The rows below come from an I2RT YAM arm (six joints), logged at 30 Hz.
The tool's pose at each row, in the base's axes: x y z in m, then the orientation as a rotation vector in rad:
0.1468, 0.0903, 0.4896, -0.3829, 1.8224, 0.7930
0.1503, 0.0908, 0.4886, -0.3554, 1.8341, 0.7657
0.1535, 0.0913, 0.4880, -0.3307, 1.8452, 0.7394
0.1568, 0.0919, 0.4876, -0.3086, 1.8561, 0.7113
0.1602, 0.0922, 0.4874, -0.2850, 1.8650, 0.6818
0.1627, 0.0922, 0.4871, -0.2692, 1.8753, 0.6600
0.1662, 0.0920, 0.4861, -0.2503, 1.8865, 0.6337
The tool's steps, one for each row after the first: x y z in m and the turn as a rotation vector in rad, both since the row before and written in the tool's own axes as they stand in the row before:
-0.0004, -0.0021, 0.0030, 0.0335, -0.0013, 0.0060
-0.0006, -0.0017, 0.0028, 0.0314, -0.0004, 0.0048
-0.0009, -0.0015, 0.0029, 0.0313, 0.0006, 0.0023
-0.0011, -0.0016, 0.0028, 0.0326, -0.0015, 0.0021
-0.0007, -0.0013, 0.0020, 0.0240, 0.0031, 0.0016
-0.0005, -0.0021, 0.0029, 0.0286, 0.0029, 0.0016

